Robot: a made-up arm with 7 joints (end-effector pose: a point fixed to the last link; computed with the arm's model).
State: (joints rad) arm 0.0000 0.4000 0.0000 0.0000 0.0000 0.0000 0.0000
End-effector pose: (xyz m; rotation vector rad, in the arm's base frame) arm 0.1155 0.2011 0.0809 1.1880 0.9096 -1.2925
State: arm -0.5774 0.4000 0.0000 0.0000 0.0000 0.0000 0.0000
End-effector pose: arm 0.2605 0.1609 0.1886 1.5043 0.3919 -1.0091
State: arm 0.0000 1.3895 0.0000 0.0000 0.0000 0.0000 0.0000
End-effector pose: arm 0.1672 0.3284 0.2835 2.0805 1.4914 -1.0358
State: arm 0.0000 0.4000 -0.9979 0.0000 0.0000 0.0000 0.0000
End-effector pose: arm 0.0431 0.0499 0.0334 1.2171 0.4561 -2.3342
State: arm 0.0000 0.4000 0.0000 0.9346 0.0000 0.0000 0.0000
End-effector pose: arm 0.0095 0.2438 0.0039 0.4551 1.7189 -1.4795
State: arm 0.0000 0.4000 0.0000 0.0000 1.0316 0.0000 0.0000
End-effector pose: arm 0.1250 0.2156 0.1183 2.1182 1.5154 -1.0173
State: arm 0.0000 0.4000 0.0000 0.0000 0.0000 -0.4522 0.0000
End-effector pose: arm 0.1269 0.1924 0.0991 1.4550 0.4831 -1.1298
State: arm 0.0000 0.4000 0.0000 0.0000 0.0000 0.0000 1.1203
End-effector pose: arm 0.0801 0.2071 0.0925 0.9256 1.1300 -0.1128
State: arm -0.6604 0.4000 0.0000 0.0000 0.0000 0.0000 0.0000
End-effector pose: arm 0.2751 0.1539 0.2101 1.5416 0.3161 -0.9635
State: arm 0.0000 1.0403 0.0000 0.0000 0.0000 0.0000 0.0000
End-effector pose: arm 0.1456 0.3083 0.1989 1.7659 1.2894 -1.1631
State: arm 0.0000 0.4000 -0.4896 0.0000 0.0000 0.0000 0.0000
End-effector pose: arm 0.0995 0.1201 0.0496 1.2309 0.7212 -1.8087
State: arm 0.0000 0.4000 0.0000 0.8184 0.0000 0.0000 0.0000
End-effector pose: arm 0.0265 0.2404 0.0078 0.5592 1.6253 -1.4684
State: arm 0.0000 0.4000 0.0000 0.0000 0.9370 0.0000 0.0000
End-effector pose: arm 0.1240 0.2160 0.1145 2.0333 1.4614 -1.0578
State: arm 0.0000 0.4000 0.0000 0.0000 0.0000 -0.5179 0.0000
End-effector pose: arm 0.1278 0.1911 0.1022 1.4889 0.4199 -1.1026
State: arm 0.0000 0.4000 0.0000 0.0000 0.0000 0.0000 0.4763
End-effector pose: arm 0.1019 0.2084 0.0875 1.1019 1.0371 -0.7884
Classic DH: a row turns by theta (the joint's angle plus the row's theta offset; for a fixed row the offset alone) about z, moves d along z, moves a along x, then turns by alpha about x. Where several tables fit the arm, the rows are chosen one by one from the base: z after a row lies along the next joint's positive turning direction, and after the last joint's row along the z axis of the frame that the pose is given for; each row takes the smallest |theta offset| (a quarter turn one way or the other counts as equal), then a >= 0, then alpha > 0; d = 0 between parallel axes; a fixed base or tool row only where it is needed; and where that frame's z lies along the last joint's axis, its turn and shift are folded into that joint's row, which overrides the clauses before.
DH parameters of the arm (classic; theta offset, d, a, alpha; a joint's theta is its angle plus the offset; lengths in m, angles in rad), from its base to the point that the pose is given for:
base (fixed): -0.071 0.3388 -0.0134 -1.3004
joint 1: -1.3111 0.0686 -0.015 -1.5708
joint 2: 1.2915 0.0088 -0.0046 1.5708
joint 3: 1.5708 -0.2275 0.0295 -1.5708
joint 4: -1.5708 0.0164 0.0119 -1.5708
joint 5: 0 0.1052 -0.0146 1.5708
joint 6: 1.5708 -0.0142 0.0214 1.5708
joint 7: -0.2031 -0.0063 0.0179 1.0132
tool (fixed): -1.1042 -0.0361 0 0

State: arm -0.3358 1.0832 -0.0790 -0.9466 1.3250 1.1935 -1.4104
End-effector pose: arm 0.1432 0.2402 0.3365 1.7984 1.8663 -0.9910
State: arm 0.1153 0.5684 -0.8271 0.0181 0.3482 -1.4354 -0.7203
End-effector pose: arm 0.0182 0.0704 0.0933 -1.9576 1.3704 1.9362
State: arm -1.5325 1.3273 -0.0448 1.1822 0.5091 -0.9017 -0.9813
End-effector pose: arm 0.2415 0.3429 0.4869 2.4574 1.4159 -1.0046
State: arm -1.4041 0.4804 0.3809 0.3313 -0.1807 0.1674 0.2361
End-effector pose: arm 0.3297 0.1802 0.3968 1.0450 -0.0319 -0.4617
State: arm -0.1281 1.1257 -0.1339 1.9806 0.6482 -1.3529 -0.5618
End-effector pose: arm -0.0056 0.4042 0.1763 -0.7796 -1.6474 2.4878
